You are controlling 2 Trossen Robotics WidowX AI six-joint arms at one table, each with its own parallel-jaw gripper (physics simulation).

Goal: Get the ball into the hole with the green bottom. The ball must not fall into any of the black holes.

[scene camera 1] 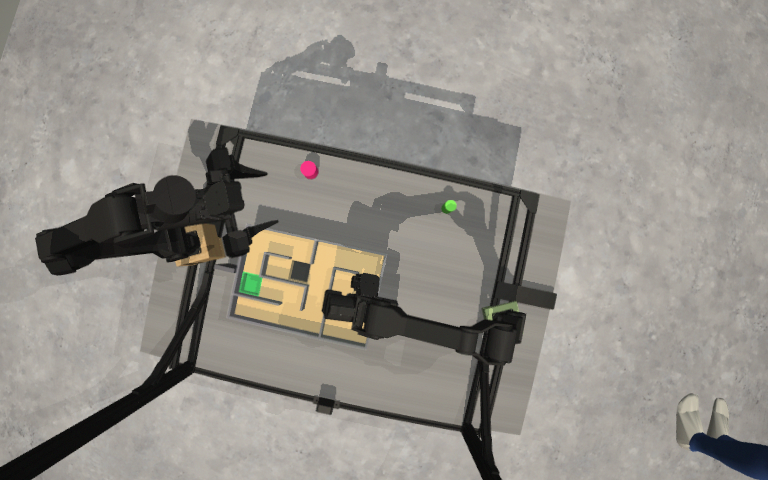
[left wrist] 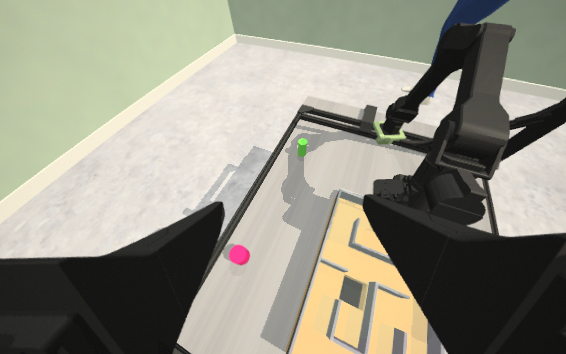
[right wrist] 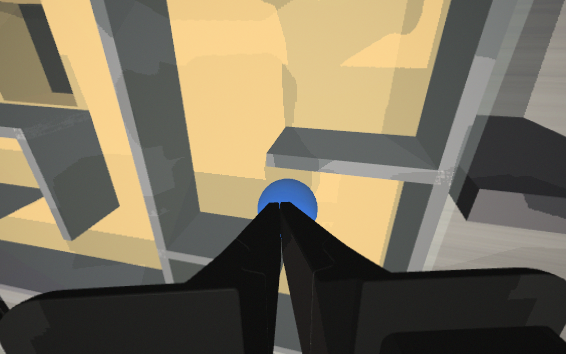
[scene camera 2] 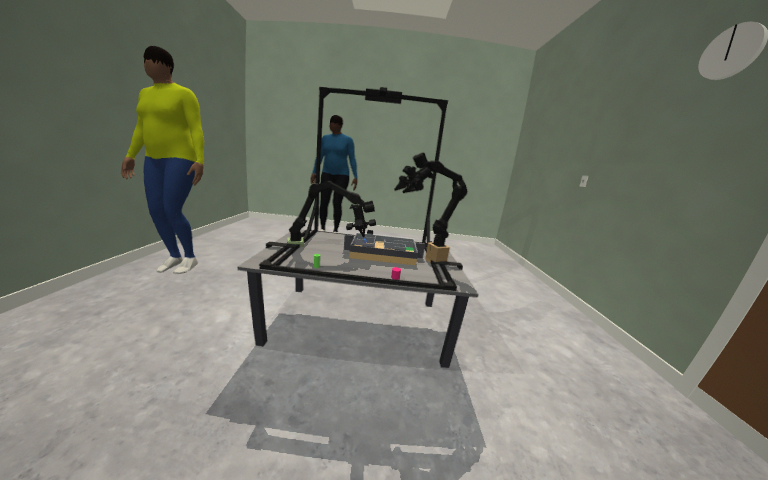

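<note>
The tan maze board (scene camera 1: 269, 240) (scene camera 2: 382, 257) (right wrist: 225, 100) with grey walls lies on the table. Its green-bottomed hole (scene camera 1: 250, 284) is near its left edge in scene camera 1; a black hole (scene camera 1: 299, 271) (left wrist: 353, 292) is to the right of it. The blue ball (right wrist: 288, 192) is in the maze, beside the end of a short wall, in the right wrist view. My right gripper (right wrist: 279, 212) (scene camera 2: 363, 233) is shut and empty, its tips overlapping the ball in that view; contact is unclear. My left gripper (scene camera 1: 271, 198) (left wrist: 293, 204) is open and empty, raised high beyond the board's left end.
A pink cylinder (scene camera 1: 308, 169) (scene camera 2: 395, 273) (left wrist: 239, 255) and a green cylinder (scene camera 1: 450, 205) (scene camera 2: 317, 260) (left wrist: 302, 147) stand on the table. A dark frame rail (scene camera 1: 373, 159) runs along the table edge. A wooden block (scene camera 2: 437, 252) is at the left arm's base. Two people stand nearby.
</note>
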